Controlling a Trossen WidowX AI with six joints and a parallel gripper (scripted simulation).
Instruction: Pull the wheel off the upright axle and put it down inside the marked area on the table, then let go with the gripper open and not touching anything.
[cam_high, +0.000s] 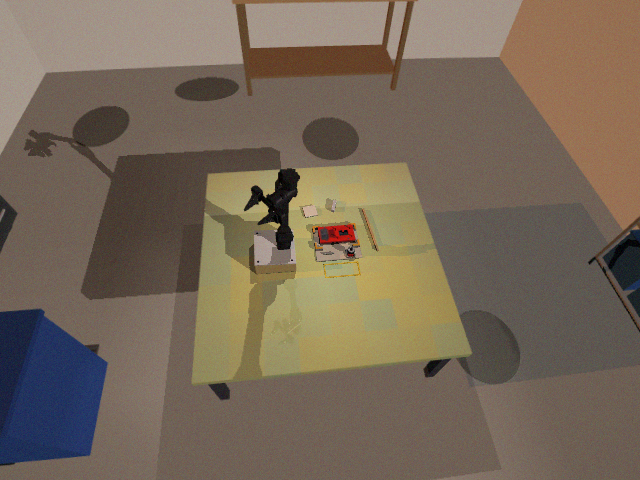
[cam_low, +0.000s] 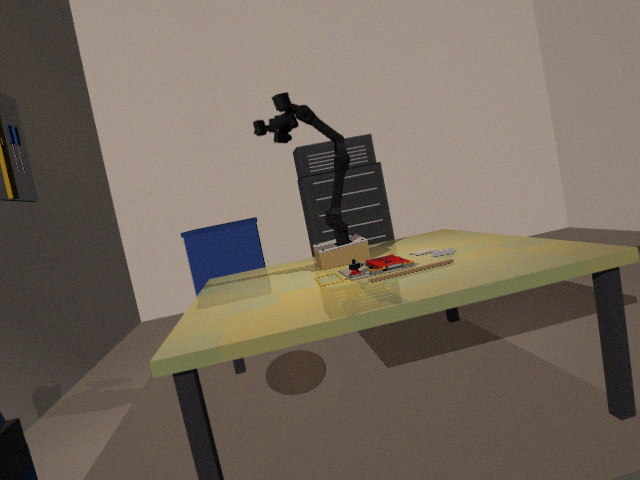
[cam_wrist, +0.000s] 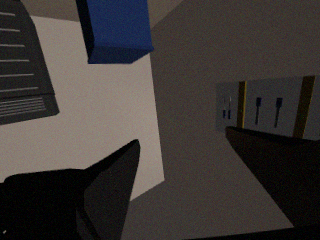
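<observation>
Right now my gripper tip is 480 mm short of the dark wheel, 180 mm to the right of it and 590 mm above it. From my gripper tip the other things lie so: grey base plate (430 mm ahead, 280 mm to the left, 620 mm below).
</observation>
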